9 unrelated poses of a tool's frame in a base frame.
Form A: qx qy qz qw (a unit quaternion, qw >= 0); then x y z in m.
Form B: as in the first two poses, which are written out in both.
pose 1, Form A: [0.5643 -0.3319 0.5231 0.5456 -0.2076 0.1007 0.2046]
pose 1, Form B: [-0.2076 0.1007 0.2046 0.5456 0.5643 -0.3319 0.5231]
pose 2, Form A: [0.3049 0.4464 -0.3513 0.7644 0.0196 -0.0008 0.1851]
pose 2, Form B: [0.0196 -0.0008 0.1851 0.7644 0.3049 0.4464 -0.3513]
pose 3, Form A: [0.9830 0.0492 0.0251 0.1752 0.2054 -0.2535 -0.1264]
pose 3, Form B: [0.2054 -0.2535 -0.1264 0.1752 0.9830 0.0492 0.0251]
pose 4, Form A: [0.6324 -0.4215 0.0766 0.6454 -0.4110 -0.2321 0.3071]
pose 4, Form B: [-0.4110 -0.2321 0.3071 0.6454 0.6324 -0.4215 0.0766]
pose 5, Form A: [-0.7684 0.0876 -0.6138 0.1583 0.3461 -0.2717 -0.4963]
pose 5, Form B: [0.3461 -0.2717 -0.4963 0.1583 -0.7684 0.0876 -0.6138]
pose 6, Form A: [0.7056 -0.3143 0.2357 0.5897 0.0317 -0.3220 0.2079]
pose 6, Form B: [0.0317 -0.3220 0.2079 0.5897 0.7056 -0.3143 0.2357]
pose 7, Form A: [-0.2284 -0.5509 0.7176 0.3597 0.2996 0.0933 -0.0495]
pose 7, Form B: [0.2996 0.0933 -0.0495 0.3597 -0.2284 -0.5509 0.7176]
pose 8, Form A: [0.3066 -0.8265 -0.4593 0.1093 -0.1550 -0.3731 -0.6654]
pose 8, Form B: [-0.1550 -0.3731 -0.6654 0.1093 0.3066 -0.8265 -0.4593]
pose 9, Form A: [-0.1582 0.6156 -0.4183 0.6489 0.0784 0.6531 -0.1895]
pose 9, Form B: [0.0784 0.6531 -0.1895 0.6489 -0.1582 0.6156 -0.4183]
